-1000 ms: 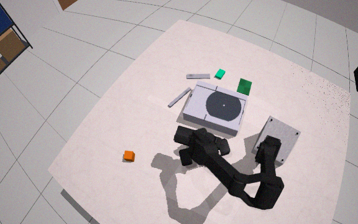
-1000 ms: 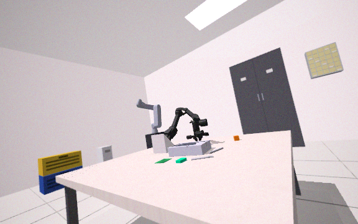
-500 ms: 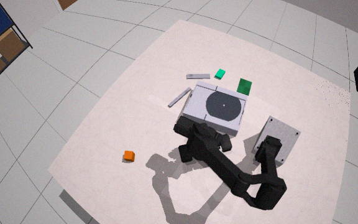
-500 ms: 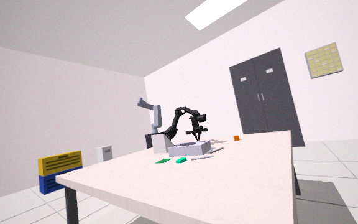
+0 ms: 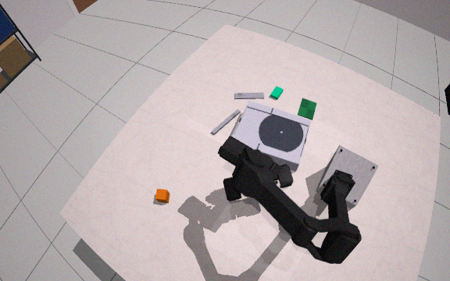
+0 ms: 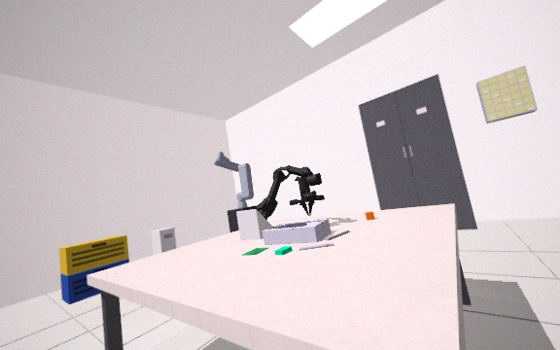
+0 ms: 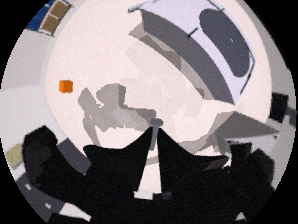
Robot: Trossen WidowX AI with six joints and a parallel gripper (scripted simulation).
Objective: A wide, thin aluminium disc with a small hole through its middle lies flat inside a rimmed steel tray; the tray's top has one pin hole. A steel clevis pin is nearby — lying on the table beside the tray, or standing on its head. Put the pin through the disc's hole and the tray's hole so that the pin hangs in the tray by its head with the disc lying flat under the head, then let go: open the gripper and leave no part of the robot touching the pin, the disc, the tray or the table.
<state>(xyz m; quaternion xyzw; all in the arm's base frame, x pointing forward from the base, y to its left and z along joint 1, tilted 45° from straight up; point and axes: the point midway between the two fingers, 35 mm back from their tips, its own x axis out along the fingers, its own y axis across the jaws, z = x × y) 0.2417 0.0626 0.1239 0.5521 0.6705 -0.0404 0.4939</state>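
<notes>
The dark aluminium disc lies 24 cm to the right of my gripper tip, 1 cm below it and 1 cm ahead of it. Round my gripper tip: steel tray (23 cm to the right, 4 cm ahead, 2 cm below); steel clevis pin (1 cm to the left, 1 cm behind, 1 cm above); orange cube (28 cm ahead, 13 cm to the left, 5 cm below).
</notes>
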